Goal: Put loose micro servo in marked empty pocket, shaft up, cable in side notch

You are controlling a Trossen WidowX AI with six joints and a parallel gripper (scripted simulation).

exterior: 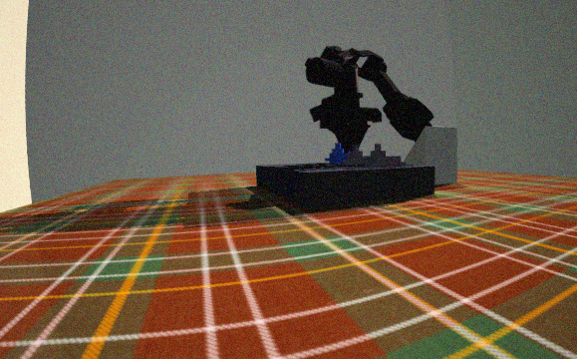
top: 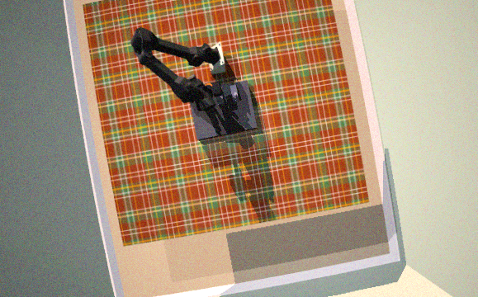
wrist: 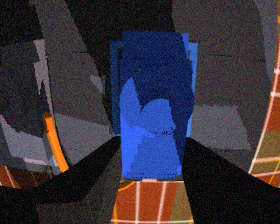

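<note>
Now: gripper tip 13 cm short of the dark grey robot deck, 6 cm to the right of it and 4 cm above it.
</note>
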